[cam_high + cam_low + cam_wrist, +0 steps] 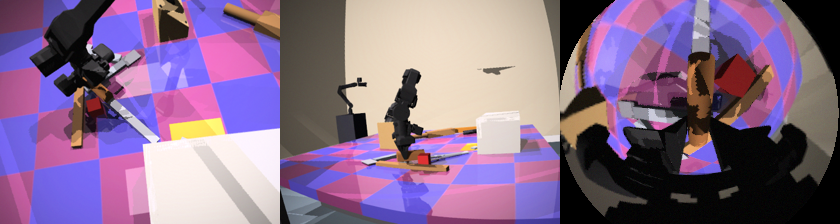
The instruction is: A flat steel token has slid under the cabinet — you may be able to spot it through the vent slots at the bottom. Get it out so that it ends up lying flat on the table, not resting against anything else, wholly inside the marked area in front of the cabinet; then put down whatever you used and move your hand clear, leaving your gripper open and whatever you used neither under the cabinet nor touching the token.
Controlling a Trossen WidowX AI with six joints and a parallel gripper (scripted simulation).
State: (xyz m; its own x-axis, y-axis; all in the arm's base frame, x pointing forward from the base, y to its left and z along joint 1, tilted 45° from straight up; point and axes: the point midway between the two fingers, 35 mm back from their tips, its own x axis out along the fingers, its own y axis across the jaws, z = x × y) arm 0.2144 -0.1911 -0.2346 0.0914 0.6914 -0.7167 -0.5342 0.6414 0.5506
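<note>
The red cube lies 80 mm ahead of my gripper tip and 10 mm to the right of it. The rest, counted from my gripper tip: grey t-shaped tool 140 mm behind, 20 mm to the left, 10 mm below; then long wooden slat 60 mm to the right, 40 mm ahead, 10 mm below; then grey paddle-ended bar 90 mm to the left, 50 mm behind, 10 mm below.
</note>
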